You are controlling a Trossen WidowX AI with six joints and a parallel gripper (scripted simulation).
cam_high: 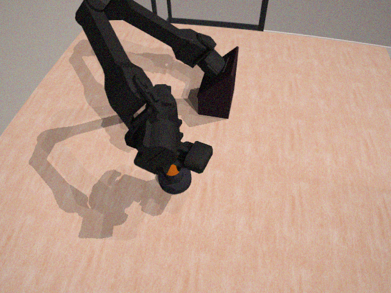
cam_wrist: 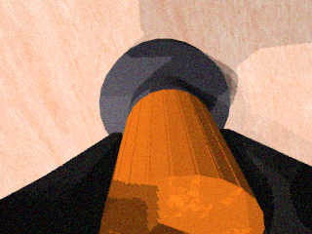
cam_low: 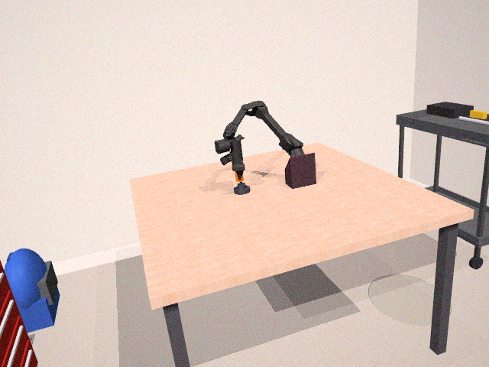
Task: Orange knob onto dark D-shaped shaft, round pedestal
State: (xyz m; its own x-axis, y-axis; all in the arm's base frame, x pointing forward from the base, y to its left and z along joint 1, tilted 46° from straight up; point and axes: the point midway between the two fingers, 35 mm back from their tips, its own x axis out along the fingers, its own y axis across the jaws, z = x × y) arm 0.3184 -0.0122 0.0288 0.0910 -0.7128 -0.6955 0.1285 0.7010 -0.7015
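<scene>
Right now my gripper tip is 40 mm above the round pedestal. Also, from my gripper tip: orange knob 20 mm above.
</scene>
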